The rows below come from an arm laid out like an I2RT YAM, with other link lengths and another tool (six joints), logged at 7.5 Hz.
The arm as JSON. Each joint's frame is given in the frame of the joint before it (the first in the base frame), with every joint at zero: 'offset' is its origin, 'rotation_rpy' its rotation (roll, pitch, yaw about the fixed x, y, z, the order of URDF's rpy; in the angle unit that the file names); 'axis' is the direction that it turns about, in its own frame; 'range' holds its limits. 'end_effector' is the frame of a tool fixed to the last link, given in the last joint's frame.
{
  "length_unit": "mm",
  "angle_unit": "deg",
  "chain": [
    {
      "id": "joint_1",
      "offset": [
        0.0,
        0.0,
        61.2
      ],
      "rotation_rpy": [
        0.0,
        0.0,
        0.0
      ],
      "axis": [
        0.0,
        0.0,
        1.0
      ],
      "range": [
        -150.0,
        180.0
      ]
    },
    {
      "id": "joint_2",
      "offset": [
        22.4,
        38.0,
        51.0
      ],
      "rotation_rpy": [
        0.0,
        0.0,
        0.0
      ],
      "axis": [
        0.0,
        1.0,
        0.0
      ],
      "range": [
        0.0,
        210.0
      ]
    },
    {
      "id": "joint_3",
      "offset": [
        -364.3,
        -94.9,
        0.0
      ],
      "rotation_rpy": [
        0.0,
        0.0,
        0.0
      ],
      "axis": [
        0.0,
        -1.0,
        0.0
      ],
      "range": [
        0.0,
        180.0
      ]
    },
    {
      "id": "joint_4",
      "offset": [
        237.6,
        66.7,
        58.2
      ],
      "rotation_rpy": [
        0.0,
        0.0,
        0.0
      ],
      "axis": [
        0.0,
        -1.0,
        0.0
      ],
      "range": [
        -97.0,
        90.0
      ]
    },
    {
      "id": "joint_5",
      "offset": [
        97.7,
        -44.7,
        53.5
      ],
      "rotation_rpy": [
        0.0,
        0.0,
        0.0
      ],
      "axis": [
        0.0,
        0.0,
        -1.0
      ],
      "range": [
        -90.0,
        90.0
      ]
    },
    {
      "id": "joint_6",
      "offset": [
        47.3,
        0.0,
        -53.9
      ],
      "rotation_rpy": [
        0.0,
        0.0,
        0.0
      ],
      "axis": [
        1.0,
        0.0,
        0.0
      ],
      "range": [
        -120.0,
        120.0
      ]
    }
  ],
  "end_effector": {
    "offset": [
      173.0,
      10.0,
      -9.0
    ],
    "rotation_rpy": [
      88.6,
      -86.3,
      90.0
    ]
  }
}
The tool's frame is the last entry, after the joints.
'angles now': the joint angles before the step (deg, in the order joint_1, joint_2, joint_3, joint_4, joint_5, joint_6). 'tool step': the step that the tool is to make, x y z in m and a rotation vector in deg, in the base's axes. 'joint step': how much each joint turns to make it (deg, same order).
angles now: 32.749 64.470 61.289 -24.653 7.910 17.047
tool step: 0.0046 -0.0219 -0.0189 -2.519 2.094 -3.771
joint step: -1.962 0.478 -0.897 -1.728 2.086 -0.018
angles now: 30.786 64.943 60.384 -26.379 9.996 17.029
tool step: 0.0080 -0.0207 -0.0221 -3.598 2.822 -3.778
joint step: -1.845 1.993 -0.124 -2.045 2.556 -0.391
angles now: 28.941 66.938 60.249 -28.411 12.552 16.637
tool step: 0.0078 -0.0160 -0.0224 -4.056 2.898 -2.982
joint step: -1.047 2.713 0.054 -1.679 2.865 -0.586
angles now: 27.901 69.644 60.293 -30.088 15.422 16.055
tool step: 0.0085 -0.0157 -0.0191 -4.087 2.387 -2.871
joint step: -0.919 2.894 0.180 -1.103 3.134 -0.635
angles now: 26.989 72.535 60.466 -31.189 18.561 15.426
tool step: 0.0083 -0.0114 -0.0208 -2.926 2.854 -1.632
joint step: -1.475 3.222 -0.006 -0.331 1.075 -0.900
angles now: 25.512 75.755 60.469 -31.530 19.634 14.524
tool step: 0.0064 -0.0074 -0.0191 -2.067 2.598 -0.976
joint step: -1.120 2.919 -0.139 0.056 0.486 -0.664
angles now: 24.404 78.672 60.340 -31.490 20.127 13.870
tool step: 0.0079 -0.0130 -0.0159 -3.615 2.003 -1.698
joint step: -0.883 3.086 0.290 -0.143 2.452 -0.989
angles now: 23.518 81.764 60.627 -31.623 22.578 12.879
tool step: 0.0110 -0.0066 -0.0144 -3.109 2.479 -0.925
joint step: -0.592 4.022 1.762 -0.887 1.721 -0.899
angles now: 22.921 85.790 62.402 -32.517 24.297 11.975
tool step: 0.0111 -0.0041 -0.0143 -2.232 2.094 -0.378
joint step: -0.667 3.688 1.366 -0.042 0.898 -1.019
